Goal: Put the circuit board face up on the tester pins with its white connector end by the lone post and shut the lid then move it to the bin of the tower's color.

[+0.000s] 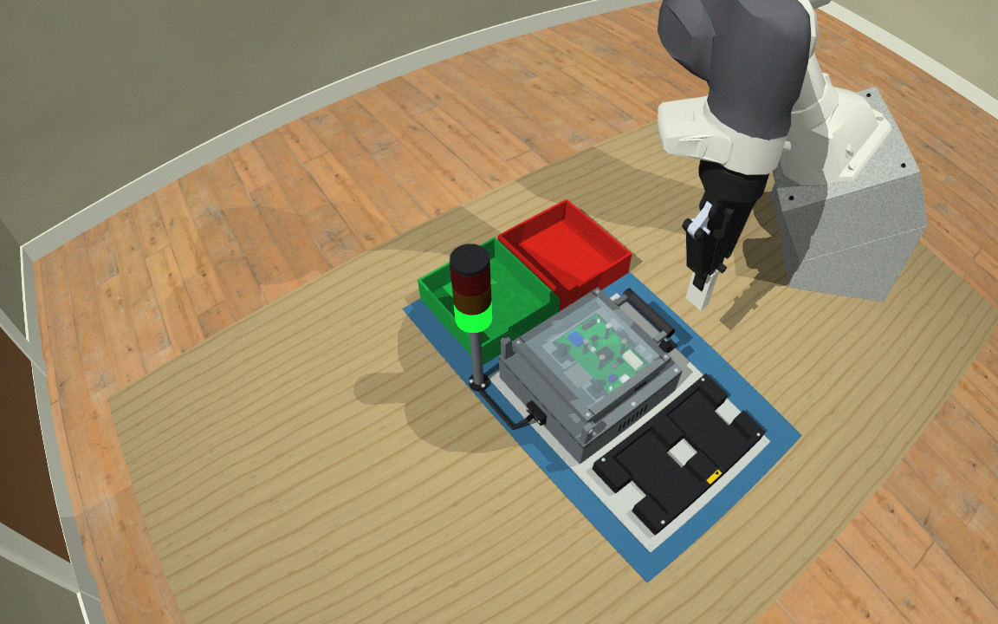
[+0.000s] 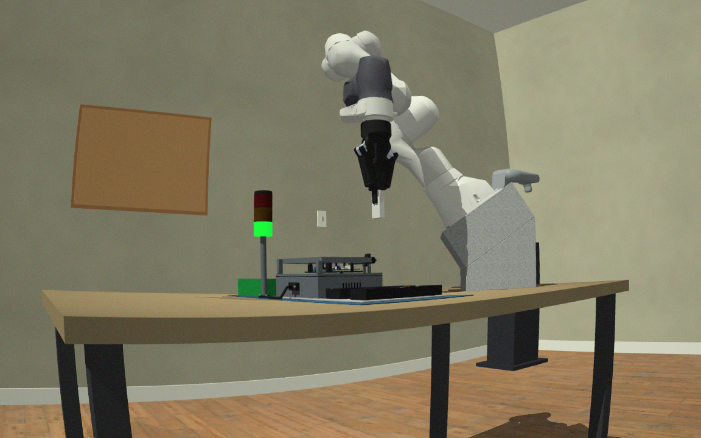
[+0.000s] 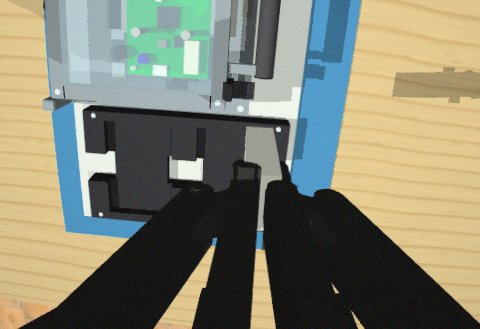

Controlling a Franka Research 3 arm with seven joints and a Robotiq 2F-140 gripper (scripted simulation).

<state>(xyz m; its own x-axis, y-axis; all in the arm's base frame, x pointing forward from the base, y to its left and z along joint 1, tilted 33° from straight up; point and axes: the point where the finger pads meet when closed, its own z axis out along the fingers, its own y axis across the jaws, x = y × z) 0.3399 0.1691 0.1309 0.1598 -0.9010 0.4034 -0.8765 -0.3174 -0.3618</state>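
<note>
The latch hook is 2 cm ahead of my hand, 1 cm to the right of it and 13 cm below it. Also, from my hand: clear lid (9 cm ahead, 6 cm to the right, 13 cm below); green circuit board (9 cm ahead, 6 cm to the right, 15 cm below); tester plate (9 cm ahead, 5 cm to the right, 15 cm below).
</note>
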